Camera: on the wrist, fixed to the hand. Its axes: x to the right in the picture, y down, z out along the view.
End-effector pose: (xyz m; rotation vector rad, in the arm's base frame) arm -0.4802 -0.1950 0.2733 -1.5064 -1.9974 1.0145
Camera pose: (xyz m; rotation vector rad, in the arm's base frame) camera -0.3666 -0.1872 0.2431 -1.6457 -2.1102 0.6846
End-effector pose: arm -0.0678 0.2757 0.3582 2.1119 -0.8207 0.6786
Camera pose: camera -0.1668 0.2871 0.4210 1.8359 -0.7983 0.6459
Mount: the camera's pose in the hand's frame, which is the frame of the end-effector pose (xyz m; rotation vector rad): -0.0255 0.0953 -0.0644 -0.2507 0.1077 -0.0037
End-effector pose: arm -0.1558 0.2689 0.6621 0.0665 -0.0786 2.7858
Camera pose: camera -0.1674 0.1749 0.5920 -0.1454 -0.3981 2.7458
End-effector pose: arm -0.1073 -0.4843 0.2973 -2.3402 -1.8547 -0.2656
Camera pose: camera -0.0233 -0.5444 0.3540 -2.4226 -1.8702 -0.6462
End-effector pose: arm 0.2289 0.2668 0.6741 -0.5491 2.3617 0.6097
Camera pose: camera 0.1674 0.3142 0.7627 -0.7120 2.3986 0.9025
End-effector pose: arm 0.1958 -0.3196 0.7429 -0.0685 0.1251 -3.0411
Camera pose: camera 0.2271 -0.4065 0.6697 0.0770 0.5141 -3.0146
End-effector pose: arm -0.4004 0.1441 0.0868 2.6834 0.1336 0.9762
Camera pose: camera -0.4622 0.0632 0.1462 2.4042 0.0350 1.0606
